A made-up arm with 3 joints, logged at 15 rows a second.
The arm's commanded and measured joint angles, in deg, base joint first. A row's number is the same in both.
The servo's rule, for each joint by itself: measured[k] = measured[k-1] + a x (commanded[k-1-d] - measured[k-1]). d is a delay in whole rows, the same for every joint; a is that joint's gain. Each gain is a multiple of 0.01, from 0.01 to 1. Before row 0 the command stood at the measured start. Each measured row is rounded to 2 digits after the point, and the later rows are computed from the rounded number. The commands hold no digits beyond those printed.
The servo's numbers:
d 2
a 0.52 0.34 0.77
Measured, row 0: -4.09 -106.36 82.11
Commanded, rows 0 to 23: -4.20 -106.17 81.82; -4.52 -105.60 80.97; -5.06 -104.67 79.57; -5.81 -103.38 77.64; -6.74 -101.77 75.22; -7.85 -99.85 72.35; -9.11 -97.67 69.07; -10.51 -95.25 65.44; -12.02 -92.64 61.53; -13.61 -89.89 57.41; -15.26 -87.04 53.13; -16.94 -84.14 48.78; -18.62 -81.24 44.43; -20.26 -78.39 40.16; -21.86 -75.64 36.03; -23.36 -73.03 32.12; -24.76 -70.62 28.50; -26.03 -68.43 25.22; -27.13 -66.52 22.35; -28.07 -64.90 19.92; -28.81 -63.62 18.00; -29.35 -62.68 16.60; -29.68 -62.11 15.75; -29.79 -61.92 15.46
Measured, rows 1 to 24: -4.09 -106.36 82.11; -4.09 -106.36 82.11; -4.15 -106.30 81.89; -4.34 -106.06 81.18; -4.71 -105.59 79.94; -5.28 -104.84 78.17; -6.04 -103.80 75.90; -6.98 -102.46 73.17; -8.09 -100.83 70.01; -9.35 -98.93 66.49; -10.74 -96.79 62.67; -12.23 -94.44 58.62; -13.81 -91.92 54.39; -15.44 -89.27 50.07; -17.09 -86.54 45.73; -18.74 -83.77 41.44; -20.36 -81.01 37.27; -21.92 -78.30 33.30; -23.40 -75.69 29.60; -24.77 -73.22 26.23; -26.00 -70.94 23.24; -27.08 -68.89 20.68; -27.98 -67.10 18.62; -28.69 -65.60 17.06
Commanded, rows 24 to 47: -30.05 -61.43 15.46; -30.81 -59.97 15.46; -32.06 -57.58 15.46; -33.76 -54.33 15.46; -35.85 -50.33 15.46; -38.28 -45.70 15.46; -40.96 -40.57 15.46; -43.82 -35.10 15.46; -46.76 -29.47 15.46; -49.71 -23.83 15.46; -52.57 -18.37 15.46; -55.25 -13.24 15.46; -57.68 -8.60 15.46; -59.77 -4.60 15.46; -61.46 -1.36 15.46; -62.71 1.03 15.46; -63.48 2.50 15.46; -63.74 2.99 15.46; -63.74 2.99 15.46; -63.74 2.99 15.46; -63.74 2.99 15.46; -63.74 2.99 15.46; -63.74 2.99 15.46; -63.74 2.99 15.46
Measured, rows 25 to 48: -29.20 -64.41 16.05; -29.51 -63.56 15.60; -29.79 -62.84 15.49; -30.32 -61.86 15.47; -31.22 -60.40 15.46; -32.54 -58.34 15.46; -34.26 -55.62 15.46; -36.35 -52.25 15.46; -38.75 -48.28 15.46; -41.39 -43.80 15.46; -44.18 -38.93 15.46; -47.06 -33.80 15.46; -49.93 -28.55 15.46; -52.70 -23.34 15.46; -55.29 -18.33 15.46; -57.62 -13.66 15.46; -59.62 -9.48 15.46; -61.23 -5.91 15.46; -62.40 -3.05 15.46; -63.10 -1.00 15.46; -63.43 0.36 15.46; -63.59 1.25 15.46; -63.67 1.84 15.46; -63.71 2.23 15.46
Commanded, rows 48 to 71: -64.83 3.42 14.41; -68.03 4.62 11.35; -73.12 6.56 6.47; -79.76 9.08 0.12; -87.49 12.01 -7.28; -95.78 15.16 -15.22; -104.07 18.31 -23.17; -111.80 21.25 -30.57; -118.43 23.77 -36.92; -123.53 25.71 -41.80; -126.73 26.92 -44.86; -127.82 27.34 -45.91; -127.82 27.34 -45.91; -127.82 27.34 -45.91; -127.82 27.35 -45.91; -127.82 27.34 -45.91; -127.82 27.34 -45.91; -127.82 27.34 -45.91; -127.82 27.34 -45.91; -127.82 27.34 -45.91; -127.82 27.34 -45.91; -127.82 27.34 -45.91; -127.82 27.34 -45.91; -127.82 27.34 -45.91
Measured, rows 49 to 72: -63.73 2.49 15.46; -63.74 2.66 15.46; -64.31 2.92 14.65; -66.24 3.50 12.11; -69.82 4.54 7.77; -74.99 6.08 1.88; -81.49 8.10 -5.17; -88.92 10.50 -12.91; -96.80 13.16 -20.81; -104.60 15.91 -28.33; -111.79 18.58 -34.94; -117.89 21.00 -40.22; -122.49 23.01 -43.79; -125.26 24.48 -45.42; -126.59 25.45 -45.80; -127.23 26.09 -45.88; -127.54 26.52 -45.90; -127.69 26.80 -45.91; -127.76 26.98 -45.91; -127.79 27.10 -45.91; -127.81 27.18 -45.91; -127.82 27.23 -45.91; -127.82 27.27 -45.91; -127.82 27.29 -45.91
